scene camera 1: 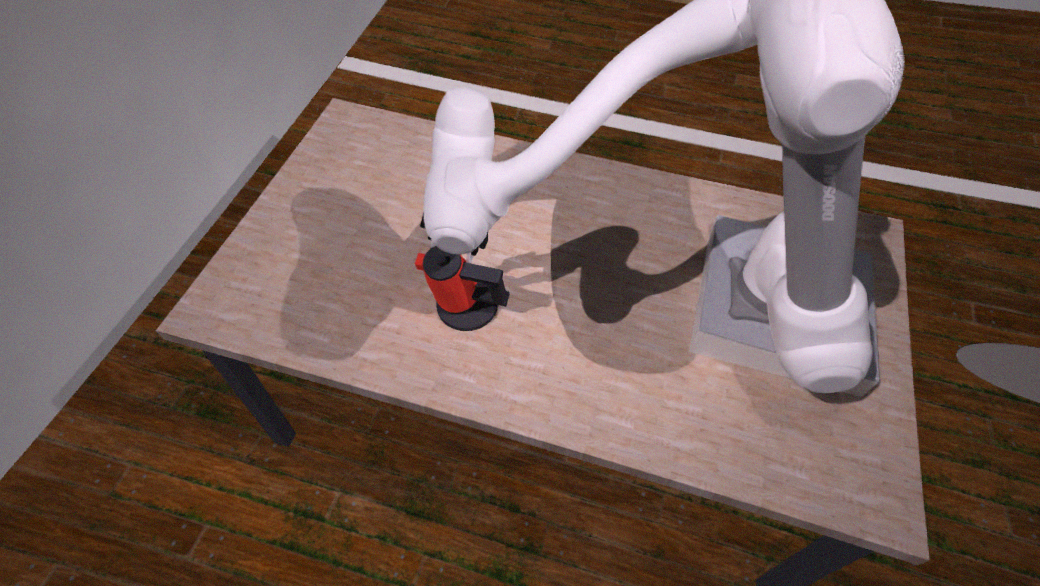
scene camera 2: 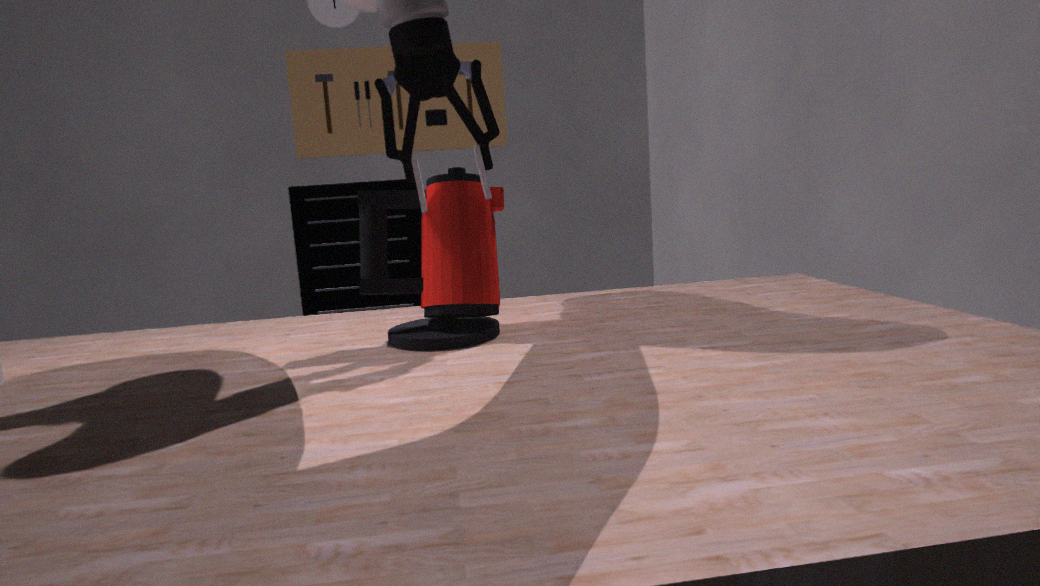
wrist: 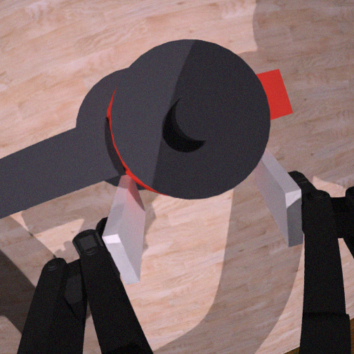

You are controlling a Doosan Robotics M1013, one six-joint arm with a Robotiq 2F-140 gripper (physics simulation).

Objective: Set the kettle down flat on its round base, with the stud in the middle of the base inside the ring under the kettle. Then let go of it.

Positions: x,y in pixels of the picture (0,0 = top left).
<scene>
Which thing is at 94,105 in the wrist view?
A round black base.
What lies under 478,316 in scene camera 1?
A round black base.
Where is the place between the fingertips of my gripper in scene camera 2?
456,205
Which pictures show the round black base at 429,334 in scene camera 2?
Scene camera 1, scene camera 2 and the wrist view: all of them.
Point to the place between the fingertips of my gripper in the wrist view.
At 195,179
</scene>
